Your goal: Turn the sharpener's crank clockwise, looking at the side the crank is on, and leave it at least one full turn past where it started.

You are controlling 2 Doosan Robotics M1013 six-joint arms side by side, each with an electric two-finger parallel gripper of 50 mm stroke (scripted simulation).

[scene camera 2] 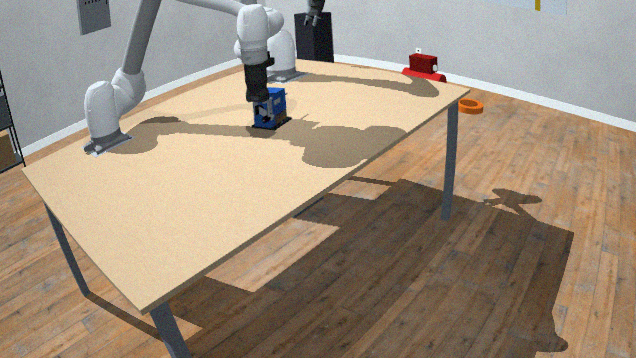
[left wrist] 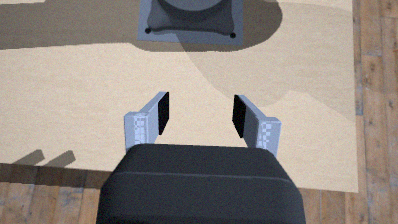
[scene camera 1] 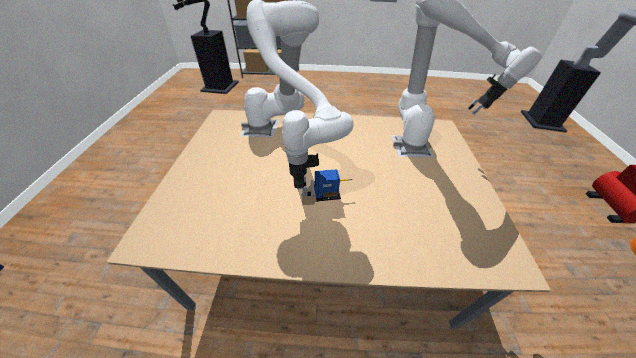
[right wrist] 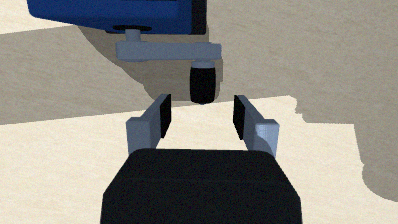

Path:
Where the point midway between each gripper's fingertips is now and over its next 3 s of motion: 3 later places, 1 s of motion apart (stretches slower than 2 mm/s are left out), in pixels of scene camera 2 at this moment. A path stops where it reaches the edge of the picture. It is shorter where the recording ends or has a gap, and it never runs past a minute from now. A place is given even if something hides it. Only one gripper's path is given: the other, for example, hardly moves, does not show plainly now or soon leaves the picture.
My right gripper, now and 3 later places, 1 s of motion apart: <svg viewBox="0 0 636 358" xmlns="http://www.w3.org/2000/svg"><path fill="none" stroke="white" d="M263 115L263 121L264 125L260 130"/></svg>

